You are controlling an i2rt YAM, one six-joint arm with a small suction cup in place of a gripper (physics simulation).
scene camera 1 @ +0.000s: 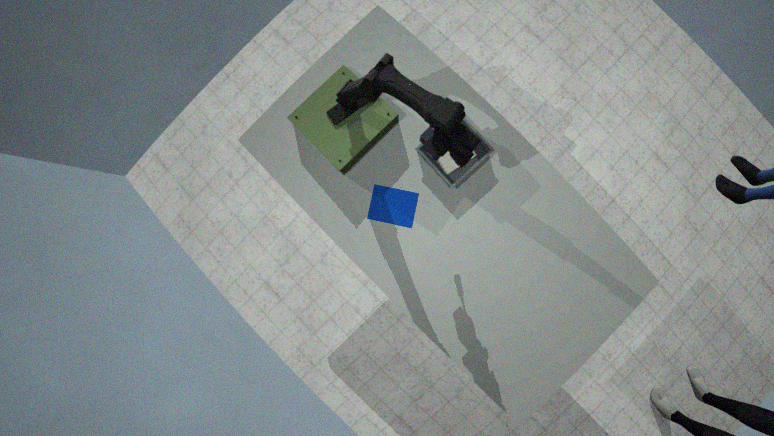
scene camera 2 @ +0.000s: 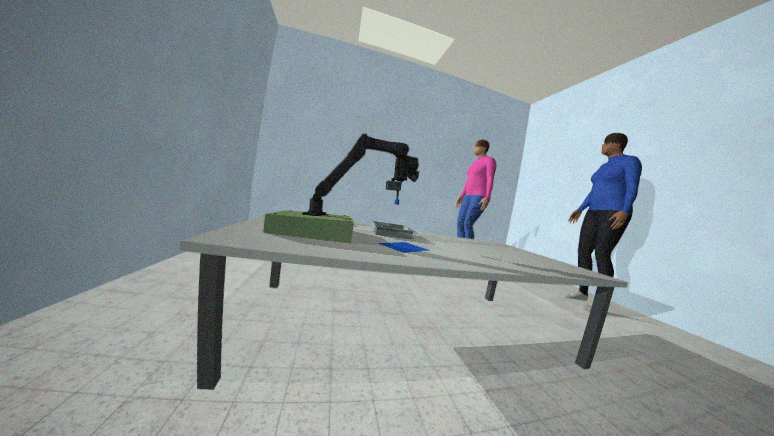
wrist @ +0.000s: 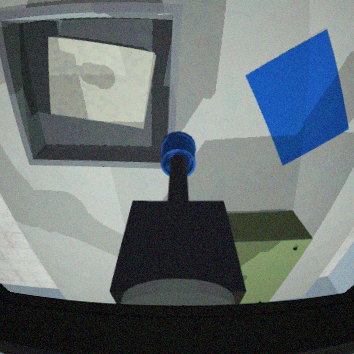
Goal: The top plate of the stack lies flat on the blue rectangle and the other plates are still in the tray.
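Observation:
A tray (scene camera 1: pixel 483 149) appears in the wrist view too (wrist: pixel 48 139), as does a blue rectangle (scene camera 1: pixel 389 205), (wrist: pixel 297 92). The suction cup (wrist: pixel 177 141), which holds nothing, hangs 21 cm from the middle of the tray, above it.

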